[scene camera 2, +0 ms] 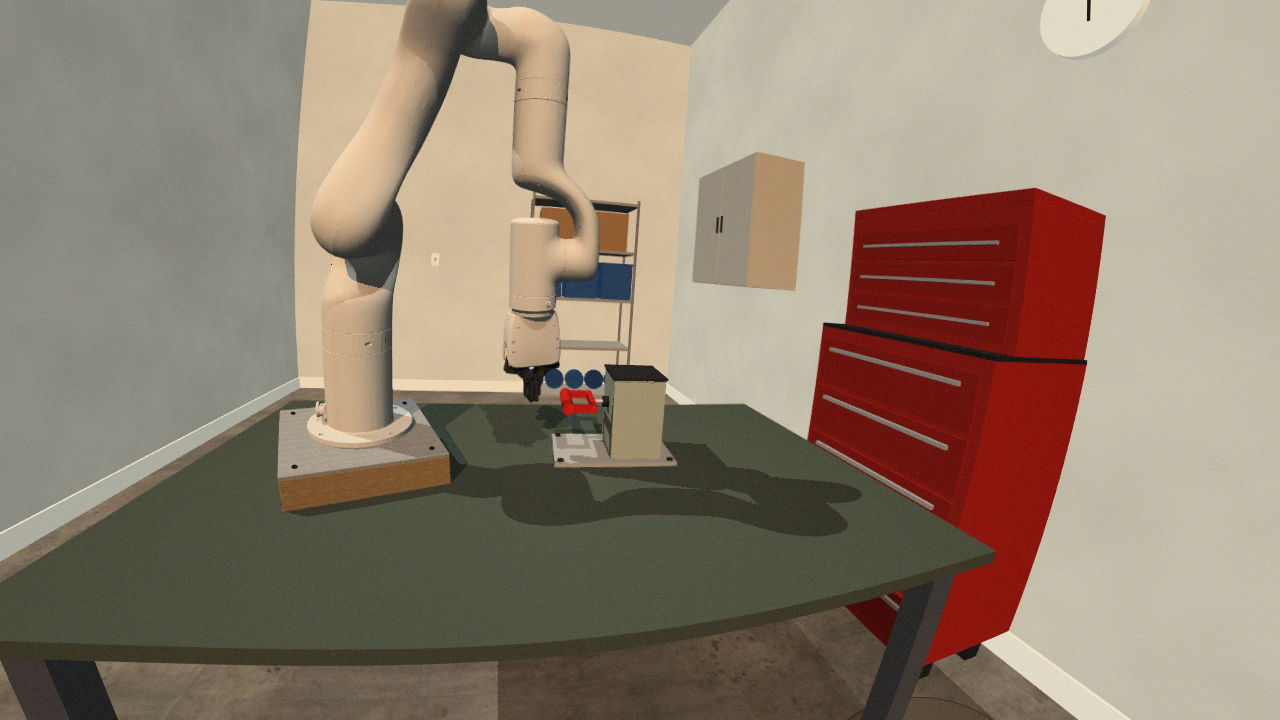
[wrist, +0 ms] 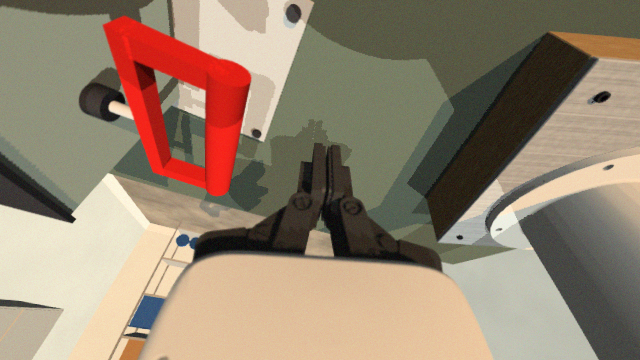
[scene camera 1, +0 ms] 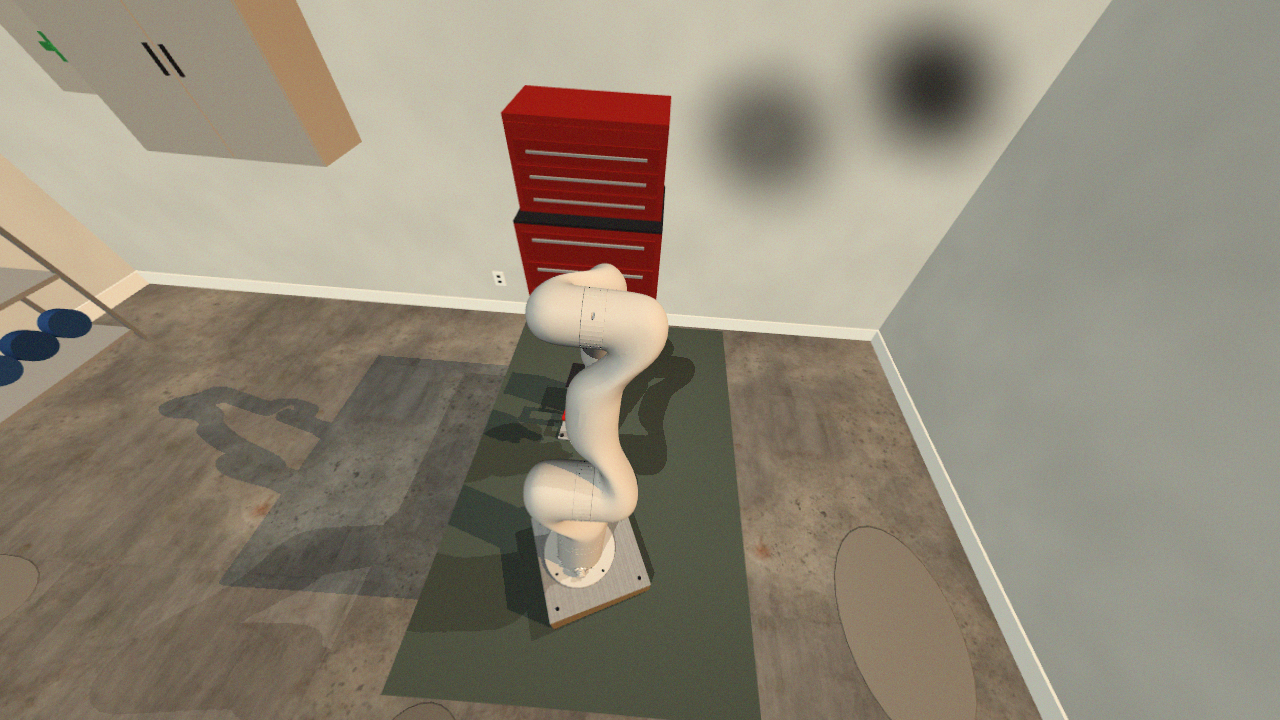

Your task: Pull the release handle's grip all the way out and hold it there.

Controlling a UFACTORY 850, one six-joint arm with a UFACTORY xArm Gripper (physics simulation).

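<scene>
The red release handle (scene camera 1: 563, 417) (scene camera 2: 566, 401) (wrist: 226, 135) is a rectangular loop with a thick round grip bar. A short length of pale rod (wrist: 120, 108) shows between the loop and the black collar (wrist: 97, 101) on the housing. The beige housing (scene camera 2: 644, 420) has a black lid and stands on a pale base plate (scene camera 1: 562, 434) (wrist: 270, 55). My gripper (scene camera 2: 531, 398) (wrist: 323, 161) points down with its black fingers shut together and empty. It is apart from the grip, on the side toward the arm's base. In scene camera 1 the arm hides the gripper and most of the housing.
The arm's base board (scene camera 1: 626, 573) (scene camera 2: 366, 488) (wrist: 565, 125) sits on the dark green table (scene camera 1: 689, 537) (scene camera 2: 447, 573). A red tool chest (scene camera 1: 586, 134) (scene camera 2: 930, 259) stands beyond the table, by the wall. A shelf rack stands farther back behind the gripper in scene camera 2.
</scene>
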